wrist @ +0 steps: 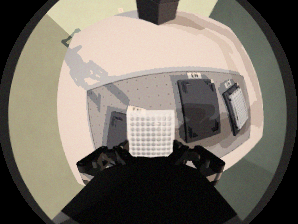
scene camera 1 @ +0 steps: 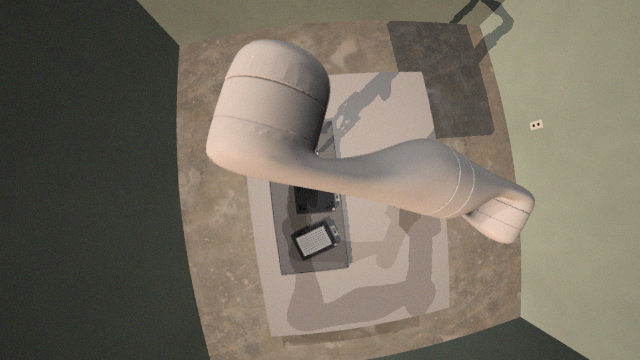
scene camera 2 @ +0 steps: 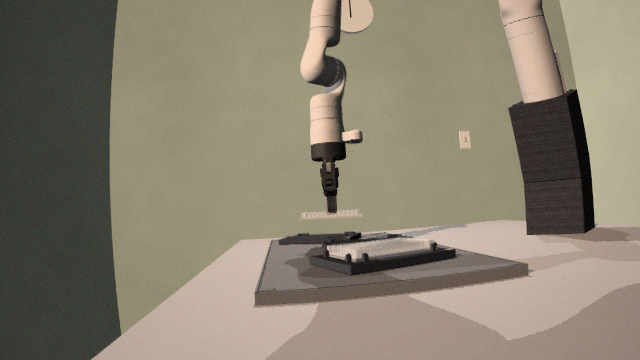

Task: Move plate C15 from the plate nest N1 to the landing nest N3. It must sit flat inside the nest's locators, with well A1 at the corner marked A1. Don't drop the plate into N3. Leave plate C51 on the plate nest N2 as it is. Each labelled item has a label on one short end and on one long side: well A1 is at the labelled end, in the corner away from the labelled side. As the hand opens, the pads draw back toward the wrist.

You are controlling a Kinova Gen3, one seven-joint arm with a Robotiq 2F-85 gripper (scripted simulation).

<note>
I see my gripper (scene camera 2: 331, 214) and a landing nest N3 (wrist: 200, 107).
My gripper is seen too in the wrist view (wrist: 150, 145).
</note>
